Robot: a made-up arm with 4 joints.
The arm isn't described. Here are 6 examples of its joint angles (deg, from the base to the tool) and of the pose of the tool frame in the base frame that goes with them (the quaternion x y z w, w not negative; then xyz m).
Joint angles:
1: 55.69 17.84 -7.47 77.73
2: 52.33 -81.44 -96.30 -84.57
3: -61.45 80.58 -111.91 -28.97
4: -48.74 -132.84 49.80 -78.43
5: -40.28 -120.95 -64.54 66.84
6: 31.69 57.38 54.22 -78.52
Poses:
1: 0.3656 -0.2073 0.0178 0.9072 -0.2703 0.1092 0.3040
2: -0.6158 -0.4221 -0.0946 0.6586 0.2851 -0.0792 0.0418
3: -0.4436 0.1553 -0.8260 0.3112 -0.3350 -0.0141 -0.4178
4: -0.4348 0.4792 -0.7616 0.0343 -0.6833 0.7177 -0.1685
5: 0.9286 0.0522 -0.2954 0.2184 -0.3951 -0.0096 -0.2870
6: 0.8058 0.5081 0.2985 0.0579 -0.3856 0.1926 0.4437
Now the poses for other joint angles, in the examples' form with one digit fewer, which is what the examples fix.
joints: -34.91 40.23 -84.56 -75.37
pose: 0.384 -0.113 -0.915 0.044 0.082 0.086 -0.425
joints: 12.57 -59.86 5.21 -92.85
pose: -0.604 -0.063 -0.586 0.536 -0.511 -0.074 -0.168
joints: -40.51 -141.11 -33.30 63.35
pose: 0.890 -0.349 -0.255 0.143 -0.584 0.179 -0.279
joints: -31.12 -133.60 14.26 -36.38
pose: -0.597 0.582 -0.494 0.246 -0.699 0.460 -0.277
